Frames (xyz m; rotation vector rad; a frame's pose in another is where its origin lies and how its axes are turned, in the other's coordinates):
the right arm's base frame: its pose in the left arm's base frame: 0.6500 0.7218 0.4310 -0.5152 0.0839 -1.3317
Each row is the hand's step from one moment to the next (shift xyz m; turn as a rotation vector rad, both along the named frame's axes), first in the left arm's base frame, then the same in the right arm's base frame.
Working: the left arm's base frame: its pose in the right arm's base frame: 0.4157 -0.5166 -0.8304 0.5152 -0.0839 1.3317

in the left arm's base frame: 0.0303 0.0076 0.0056 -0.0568 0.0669 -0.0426
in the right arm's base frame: 0.0018 0.0262 0.0178 -0.0870 -0.0246 -0.0367
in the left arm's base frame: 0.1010 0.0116 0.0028 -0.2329 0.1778 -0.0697
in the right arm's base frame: 0.0151 0.0918 0.0411 -0.2418 -0.1569 -0.0874
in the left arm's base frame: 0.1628 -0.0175 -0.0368 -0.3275 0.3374 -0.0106
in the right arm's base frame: 0.0489 0.1595 0.0184 -0.4020 -0.2435 -0.0184
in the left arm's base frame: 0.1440 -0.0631 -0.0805 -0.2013 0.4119 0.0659
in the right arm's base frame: 0.0770 0.1536 -0.0409 -0.4227 -0.1496 0.1162
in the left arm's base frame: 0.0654 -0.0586 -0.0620 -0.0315 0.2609 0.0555
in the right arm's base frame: 0.0573 0.0757 -0.0504 -0.2404 -0.0136 0.1190
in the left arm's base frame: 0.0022 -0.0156 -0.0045 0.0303 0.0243 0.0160
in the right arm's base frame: 0.0142 0.0016 -0.0081 -0.0115 0.0244 0.0322
